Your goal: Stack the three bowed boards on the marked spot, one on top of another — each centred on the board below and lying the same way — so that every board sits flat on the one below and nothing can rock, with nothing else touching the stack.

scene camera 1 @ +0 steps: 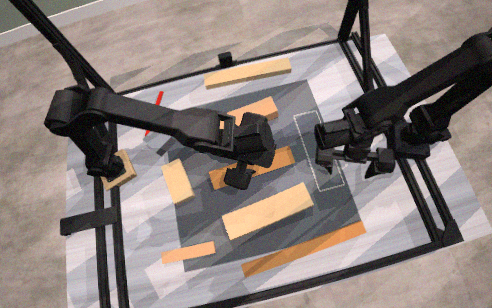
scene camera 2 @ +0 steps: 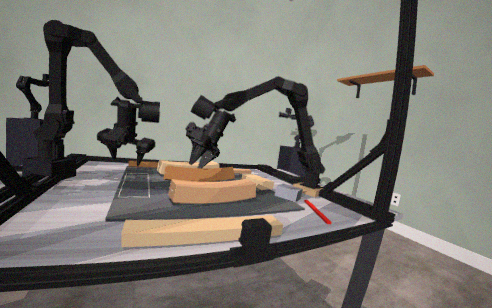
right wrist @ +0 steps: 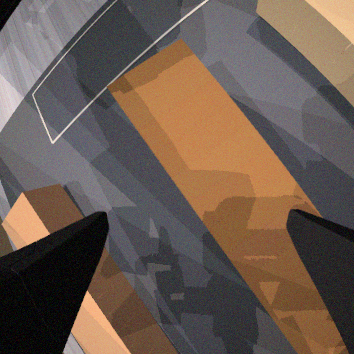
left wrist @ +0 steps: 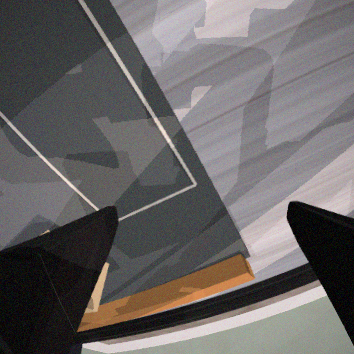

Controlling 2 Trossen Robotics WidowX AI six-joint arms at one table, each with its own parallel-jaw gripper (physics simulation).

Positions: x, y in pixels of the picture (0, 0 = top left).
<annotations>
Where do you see a pale bowed board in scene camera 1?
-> At 244, 221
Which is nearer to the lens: the tan bowed board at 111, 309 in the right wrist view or the dark orange bowed board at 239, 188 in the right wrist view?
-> The dark orange bowed board.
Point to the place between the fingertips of my left gripper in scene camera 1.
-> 347, 175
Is my left gripper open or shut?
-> Open.
</annotations>
